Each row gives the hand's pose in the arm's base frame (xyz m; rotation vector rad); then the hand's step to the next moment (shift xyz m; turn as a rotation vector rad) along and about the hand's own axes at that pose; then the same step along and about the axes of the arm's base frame.
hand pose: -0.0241 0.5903 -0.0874 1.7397 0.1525 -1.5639
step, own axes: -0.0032 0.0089 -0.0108 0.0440 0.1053 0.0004
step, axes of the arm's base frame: 0.0128 0.0016 0.0063 0.0690 -0.0904 0.0091
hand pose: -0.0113 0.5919 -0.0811 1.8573 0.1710 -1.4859
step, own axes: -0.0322 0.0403 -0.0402 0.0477 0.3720 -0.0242
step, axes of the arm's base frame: 0.0425 0.0063 0.0493 0.2294 -0.2681 0.1293
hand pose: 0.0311 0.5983 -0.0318 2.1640 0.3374 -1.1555
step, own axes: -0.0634 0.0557 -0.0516 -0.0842 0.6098 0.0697
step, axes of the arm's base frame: 0.0245 -0.0035 0.0958 0.2118 -0.4987 0.3004
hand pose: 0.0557 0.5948 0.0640 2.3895 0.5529 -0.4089
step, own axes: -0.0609 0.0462 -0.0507 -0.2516 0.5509 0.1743
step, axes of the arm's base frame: -0.0227 -0.0168 0.0873 0.0234 -0.5727 0.2620
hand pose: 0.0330 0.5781 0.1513 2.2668 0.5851 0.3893
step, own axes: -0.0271 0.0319 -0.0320 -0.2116 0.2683 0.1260
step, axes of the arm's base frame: -0.0278 -0.0146 0.0423 -0.0462 -0.3495 0.0912
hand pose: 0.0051 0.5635 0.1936 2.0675 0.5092 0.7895
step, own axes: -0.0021 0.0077 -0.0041 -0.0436 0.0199 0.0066
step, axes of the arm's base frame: -0.0038 -0.0033 0.0074 -0.0254 -0.0412 -0.0017
